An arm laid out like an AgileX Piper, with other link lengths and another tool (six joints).
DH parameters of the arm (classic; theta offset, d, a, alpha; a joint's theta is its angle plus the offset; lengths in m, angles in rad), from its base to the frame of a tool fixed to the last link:
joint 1: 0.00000 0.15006 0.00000 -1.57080
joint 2: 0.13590 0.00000 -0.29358 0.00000
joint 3: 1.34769 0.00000 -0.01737 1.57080
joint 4: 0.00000 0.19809 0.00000 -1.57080
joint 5: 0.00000 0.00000 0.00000 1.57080
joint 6: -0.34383 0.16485 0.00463 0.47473
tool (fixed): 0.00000 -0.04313 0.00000 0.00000
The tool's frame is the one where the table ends.
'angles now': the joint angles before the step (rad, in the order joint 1, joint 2, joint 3, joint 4, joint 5, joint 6). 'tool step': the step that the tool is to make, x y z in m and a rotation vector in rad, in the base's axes. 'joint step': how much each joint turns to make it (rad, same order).
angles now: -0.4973, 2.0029, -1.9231, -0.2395, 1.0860, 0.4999
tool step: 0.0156, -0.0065, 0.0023, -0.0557, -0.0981, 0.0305
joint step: 0.0000, 0.0161, -0.0038, -0.0022, -0.1288, 0.0002
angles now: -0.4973, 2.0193, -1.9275, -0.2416, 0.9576, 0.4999
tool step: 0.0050, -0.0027, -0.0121, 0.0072, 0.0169, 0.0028
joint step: 0.0000, 0.0298, -0.0001, -0.0018, -0.0117, 0.0001
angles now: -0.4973, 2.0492, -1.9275, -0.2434, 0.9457, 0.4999
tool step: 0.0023, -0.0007, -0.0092, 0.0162, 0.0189, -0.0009
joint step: -0.0001, 0.0203, 0.0001, 0.0055, 0.0040, -0.0005
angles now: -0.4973, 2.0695, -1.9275, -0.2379, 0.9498, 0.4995
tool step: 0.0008, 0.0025, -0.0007, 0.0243, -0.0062, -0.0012
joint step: 0.0000, 0.0008, -0.0004, 0.0254, 0.0056, -0.0018
